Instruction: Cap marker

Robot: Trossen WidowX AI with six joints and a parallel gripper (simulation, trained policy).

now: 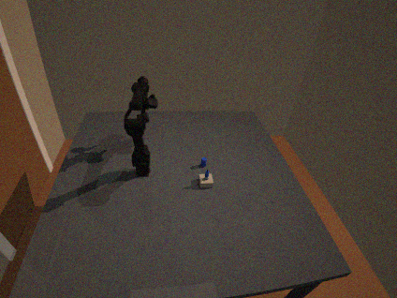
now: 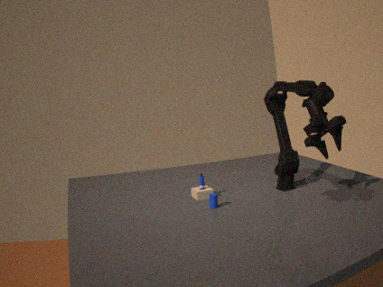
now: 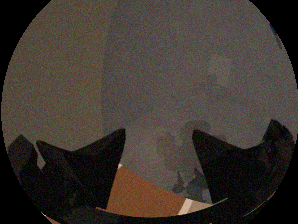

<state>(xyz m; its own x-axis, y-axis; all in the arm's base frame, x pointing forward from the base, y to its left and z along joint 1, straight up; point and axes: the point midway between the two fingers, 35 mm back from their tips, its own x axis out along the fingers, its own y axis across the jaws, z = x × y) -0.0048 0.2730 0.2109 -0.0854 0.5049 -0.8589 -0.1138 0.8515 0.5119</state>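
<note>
The blue cap is 340 mm ahead of my gripper tip, 250 mm to the right of it and 160 mm below it. Also, from my gripper tip: pale holder block: 390 mm to the right, 330 mm ahead, 170 mm below.
</note>
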